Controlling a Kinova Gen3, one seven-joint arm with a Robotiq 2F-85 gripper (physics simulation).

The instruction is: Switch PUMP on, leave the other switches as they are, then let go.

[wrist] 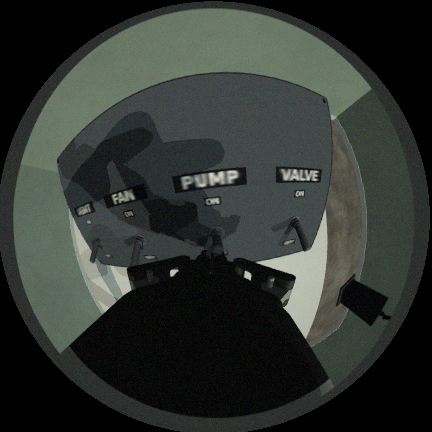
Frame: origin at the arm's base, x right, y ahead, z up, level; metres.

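Where they show: gripper, fingertip midpoint: [212, 253].
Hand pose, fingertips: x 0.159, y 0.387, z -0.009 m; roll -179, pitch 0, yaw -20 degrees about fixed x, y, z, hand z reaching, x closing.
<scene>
Each offset is from my fingertips to the centre of the thing. "pt": to the spot under its first point. Level surfaces: height alone.
The dark grey switch panel [270, 120] fills the upper middle of the wrist view. The PUMP label {dz +0.025, dx +0.025, dy +0.086 m} [210, 179] has an ON mark below it. The PUMP lever {pt dz +0.036, dx +0.012, dy +0.019 m} [216, 243] points down from its pivot to my fingertips, which hide its end and its lower mark. My gripper [212, 253] is shut and empty, with its tips at the lower end of the PUMP lever; whether they touch it is too dark to tell. The VALVE lever {pt dz +0.016, dx +0.122, dy -0.018 m} [301, 236], the FAN lever {pt dz +0.012, dx -0.104, dy +0.033 m} [136, 251] and the leftmost lever {pt dz +0.010, dx -0.221, dy +0.054 m} [95, 251] point down, away from their ON marks.
A white surface {dz -0.103 m} [305, 280] shows below the panel, with a brown surface [345, 220] to its right. A black box-shaped object [364, 301] is at the lower right. The FAN lever stands close to the left of my gripper's body. Shadows fall across the panel's left and middle.
</scene>
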